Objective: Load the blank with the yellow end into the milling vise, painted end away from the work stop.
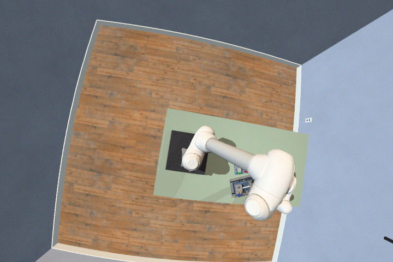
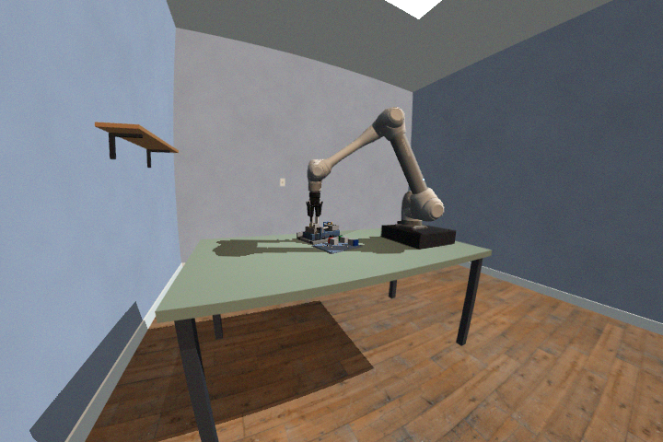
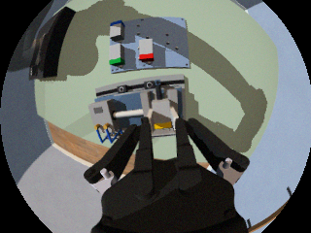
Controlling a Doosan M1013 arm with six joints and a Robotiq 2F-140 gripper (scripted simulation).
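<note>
The blank with yellow end lies 30 mm below my hand. The rest, counted from my hand: red-ended blank (60 mm behind, 160 mm to the left, 110 mm below); green-ended blank (150 mm behind, 150 mm to the left, 110 mm below); blue infeed plate (60 mm behind, 210 mm to the left, 130 mm below).
</note>
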